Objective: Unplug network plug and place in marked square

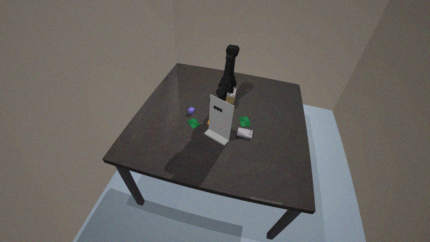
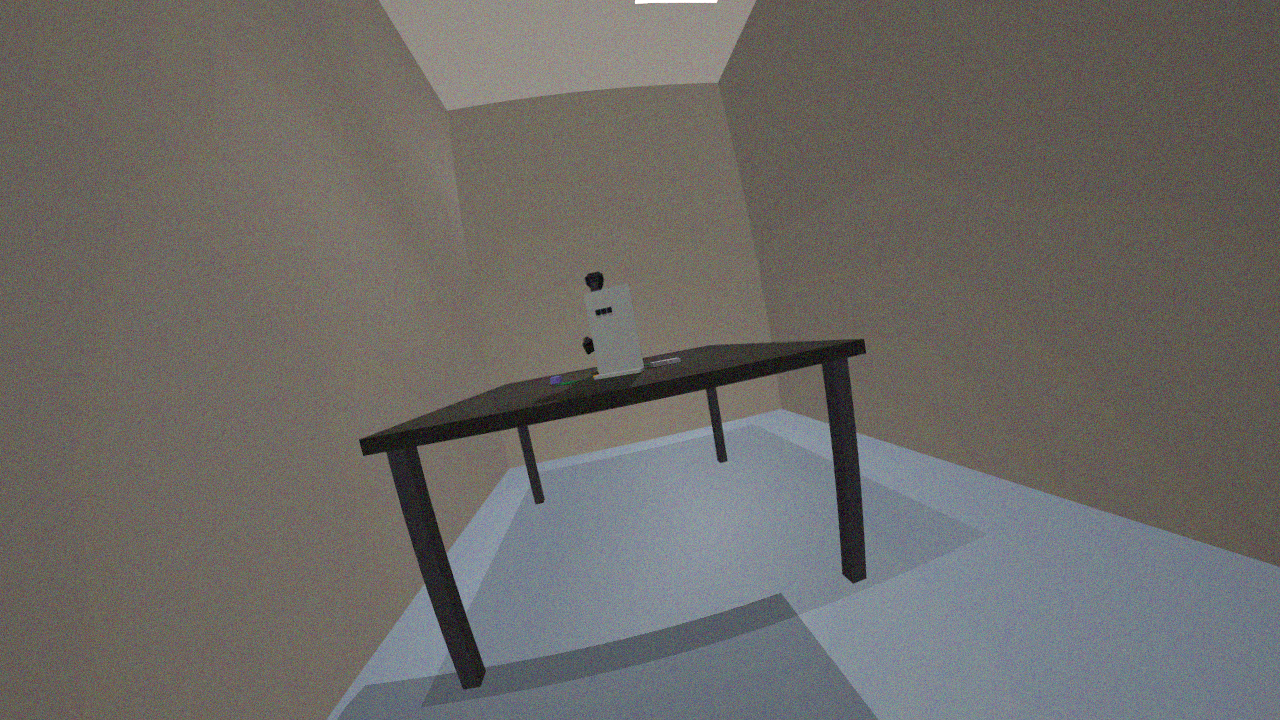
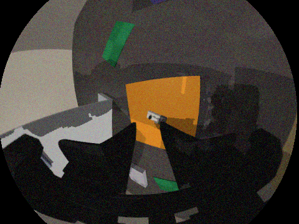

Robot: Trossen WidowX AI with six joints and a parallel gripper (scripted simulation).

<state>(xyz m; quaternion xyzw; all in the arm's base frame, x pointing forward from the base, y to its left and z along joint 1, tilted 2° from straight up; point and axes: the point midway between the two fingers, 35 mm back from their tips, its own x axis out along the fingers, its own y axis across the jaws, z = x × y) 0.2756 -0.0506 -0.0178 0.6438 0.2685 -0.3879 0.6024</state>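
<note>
Now: the orange square patch 3 cm below my gripper tip. Round my gripper tip: purple cube 5 cm behind, 21 cm to the right, 2 cm below; then grey tile 9 cm ahead, 21 cm to the left, 2 cm below; then upright white panel 15 cm ahead, 2 cm to the left, 11 cm above.
</note>
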